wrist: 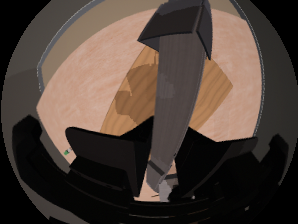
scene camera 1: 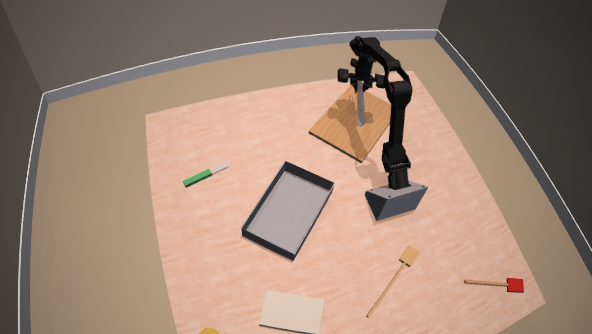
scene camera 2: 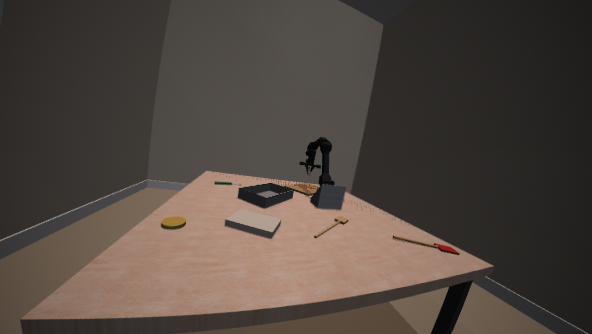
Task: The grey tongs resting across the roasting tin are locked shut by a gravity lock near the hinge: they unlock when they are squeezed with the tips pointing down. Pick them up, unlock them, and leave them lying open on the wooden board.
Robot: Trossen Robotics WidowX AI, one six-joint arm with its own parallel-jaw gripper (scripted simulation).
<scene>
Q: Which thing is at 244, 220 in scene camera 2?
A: A pale block.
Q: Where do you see a wooden board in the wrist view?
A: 134, 102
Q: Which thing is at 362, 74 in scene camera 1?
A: My gripper.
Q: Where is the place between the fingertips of my gripper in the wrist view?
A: At 162, 120
</scene>
